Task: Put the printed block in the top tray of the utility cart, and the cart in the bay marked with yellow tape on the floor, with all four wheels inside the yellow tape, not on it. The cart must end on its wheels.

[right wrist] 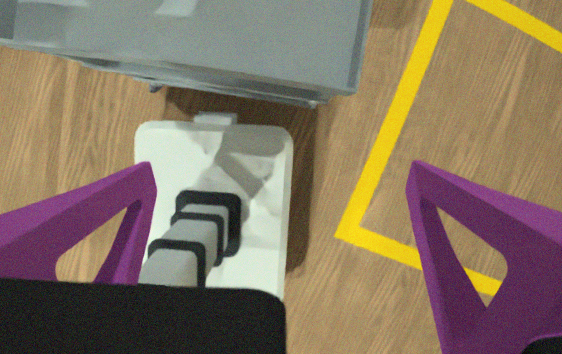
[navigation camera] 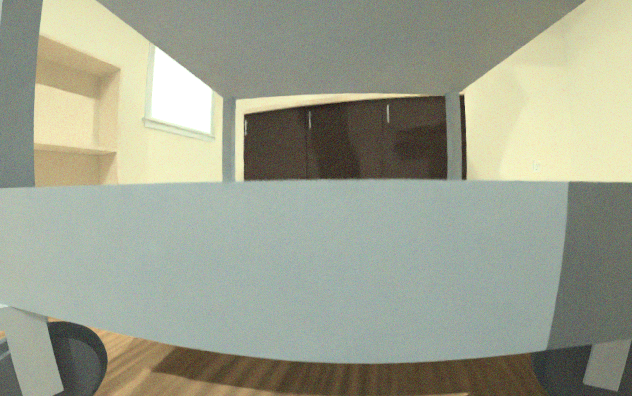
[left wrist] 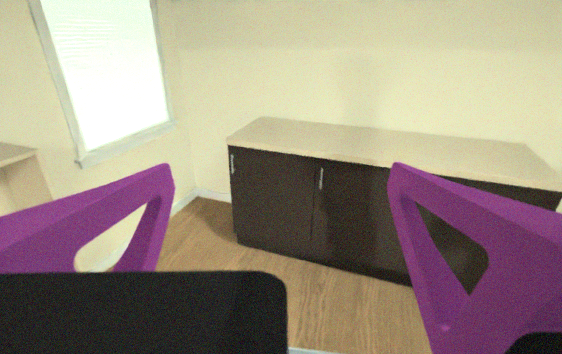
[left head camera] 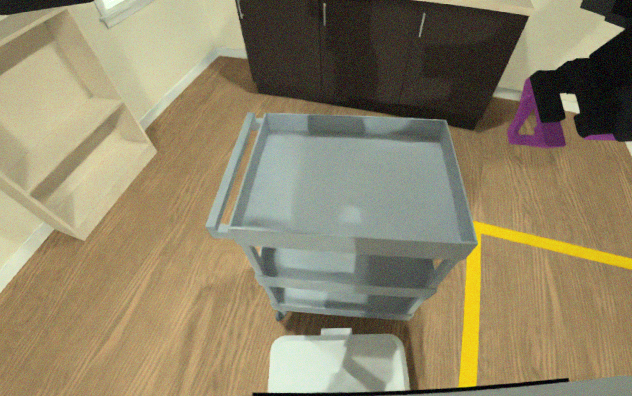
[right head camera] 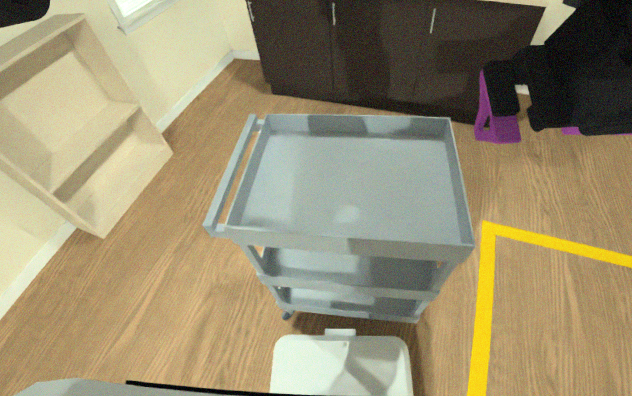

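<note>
The grey utility cart (left head camera: 350, 185) (right head camera: 345, 185) (right wrist: 225, 40) (navigation camera: 300, 270) stands upright in front of my base, its handle (left head camera: 231, 175) (right head camera: 232, 175) on the left. Its top tray is empty. The yellow tape (left head camera: 472, 310) (right head camera: 484, 310) (right wrist: 395, 125) lies on the floor right of the cart; in the right wrist view, floor shows between them. The printed block does not show. My right gripper (left head camera: 575, 136) (right head camera: 542, 134) (right wrist: 281, 175) is open and empty, right of the cart. My left gripper (left wrist: 280, 175) is open and empty; its fingers do not show in the head views.
My white base (left head camera: 310, 365) (right head camera: 310, 365) (right wrist: 170, 145) is close to the cart's near side. A dark cabinet (left head camera: 370, 55) (right head camera: 380, 55) (left wrist: 275, 200) (navigation camera: 330, 145) stands behind the cart. A wooden shelf unit (left head camera: 137, 130) (right head camera: 152, 130) stands at the left wall.
</note>
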